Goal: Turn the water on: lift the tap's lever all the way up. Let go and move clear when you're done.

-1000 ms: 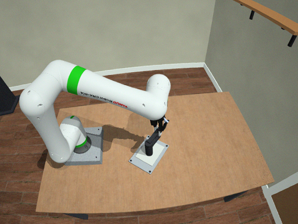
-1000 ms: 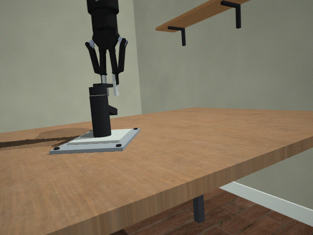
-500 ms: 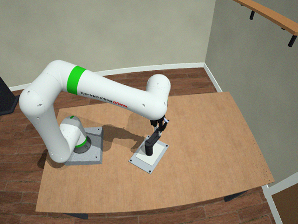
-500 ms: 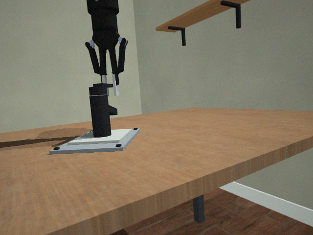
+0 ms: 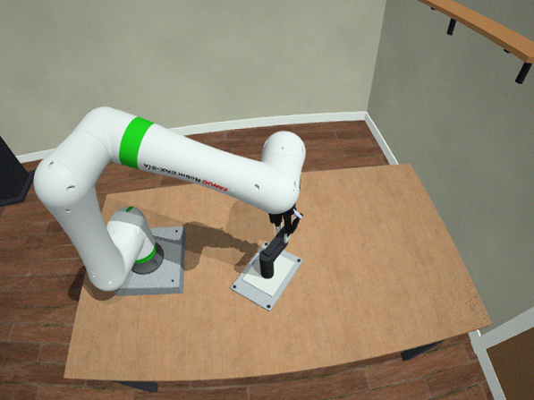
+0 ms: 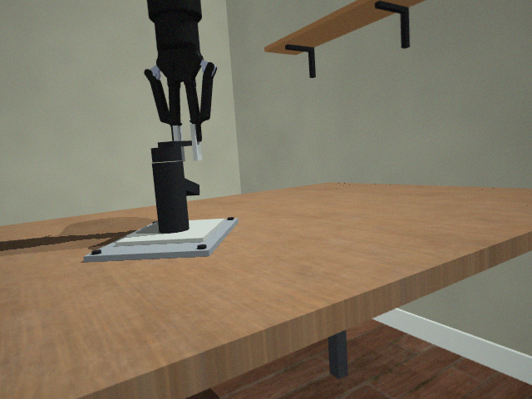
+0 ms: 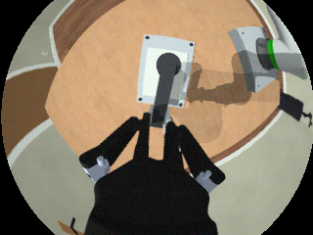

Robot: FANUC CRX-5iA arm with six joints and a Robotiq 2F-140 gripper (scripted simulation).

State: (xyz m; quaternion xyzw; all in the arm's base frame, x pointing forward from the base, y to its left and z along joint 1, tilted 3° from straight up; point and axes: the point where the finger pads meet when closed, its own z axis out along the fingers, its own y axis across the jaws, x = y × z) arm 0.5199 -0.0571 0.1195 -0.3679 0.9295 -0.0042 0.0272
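My hand is 30 mm past the flat lever and 30 mm to the left of it. Round my hand: black tap (50 mm behind, 50 mm to the right, 60 mm below).
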